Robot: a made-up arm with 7 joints.
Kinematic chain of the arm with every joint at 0, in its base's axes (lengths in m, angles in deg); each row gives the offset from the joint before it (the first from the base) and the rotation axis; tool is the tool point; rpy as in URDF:
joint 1: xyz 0 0 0.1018 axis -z
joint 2: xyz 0 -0.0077 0.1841 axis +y
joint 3: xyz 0 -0.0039 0.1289 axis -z
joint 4: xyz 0 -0.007 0.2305 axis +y
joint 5: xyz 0 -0.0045 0.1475 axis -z
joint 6: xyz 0 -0.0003 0.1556 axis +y
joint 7: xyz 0 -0.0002 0.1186 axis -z
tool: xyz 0 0 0 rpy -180 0 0
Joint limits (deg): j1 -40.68..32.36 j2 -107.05..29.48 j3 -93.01..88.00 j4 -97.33..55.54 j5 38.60..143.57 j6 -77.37..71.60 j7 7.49..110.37
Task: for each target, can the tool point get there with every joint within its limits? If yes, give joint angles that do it. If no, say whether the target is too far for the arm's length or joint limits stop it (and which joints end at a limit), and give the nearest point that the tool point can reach.
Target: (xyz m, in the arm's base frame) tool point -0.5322 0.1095 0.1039
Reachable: yes | joints -9.11 -71.93 43.85 -71.93 127.05 48.39 21.72
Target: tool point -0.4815 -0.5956 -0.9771
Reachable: no: too far | nearest point -0.3311 -0.3568 -0.2151 | short by 0.813 m
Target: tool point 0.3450 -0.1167 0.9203
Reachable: yes | joints -33.99 12.80 70.20 43.46 104.45 6.20 88.27
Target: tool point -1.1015 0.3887 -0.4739
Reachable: no: too far | nearest point -0.6358 0.2244 -0.0818 | short by 0.631 m
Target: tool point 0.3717 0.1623 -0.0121
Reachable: no: joint limits stop it (at a limit: joint 1, joint 2, joint 4, joint 5) | nearest point 0.0048 0.2819 -0.0259 | short by 0.386 m
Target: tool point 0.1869 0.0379 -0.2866
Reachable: no: joint limits stop it (at a limit: joint 1, joint 2, joint 4, joint 5) | nearest point -0.0663 0.1387 -0.1532 | short by 0.303 m
